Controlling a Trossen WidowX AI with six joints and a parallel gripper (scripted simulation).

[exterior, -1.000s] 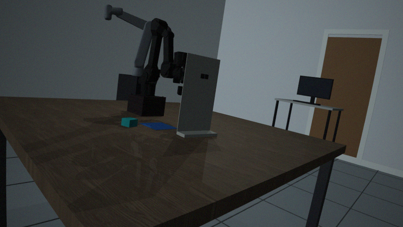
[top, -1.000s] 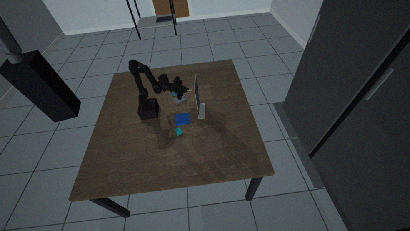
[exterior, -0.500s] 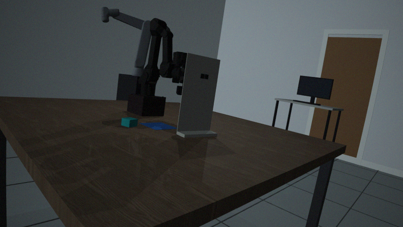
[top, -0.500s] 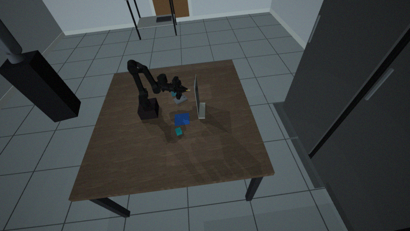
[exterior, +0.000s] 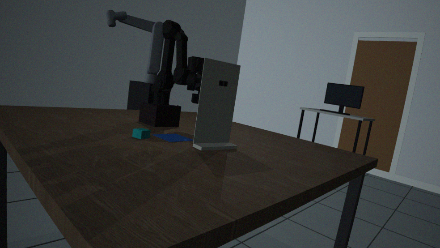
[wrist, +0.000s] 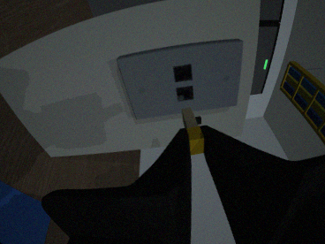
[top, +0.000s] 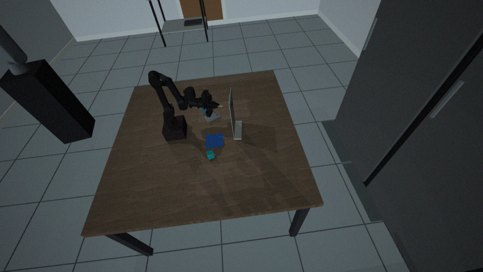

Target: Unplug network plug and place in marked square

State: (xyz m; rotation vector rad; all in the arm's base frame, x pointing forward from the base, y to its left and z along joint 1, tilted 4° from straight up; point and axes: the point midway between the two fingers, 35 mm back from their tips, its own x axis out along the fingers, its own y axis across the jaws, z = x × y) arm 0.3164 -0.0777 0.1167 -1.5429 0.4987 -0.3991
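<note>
My gripper tip is now 90 mm past the blue marked square, 70 mm to the left of it and 230 mm above it. Also, from my gripper tip: grey upright panel 80 mm ahead, 30 mm to the right, 90 mm below; then flat grey block 50 mm behind, 160 mm to the left, 230 mm below; then yellow network plug right at my gripper tip.
</note>
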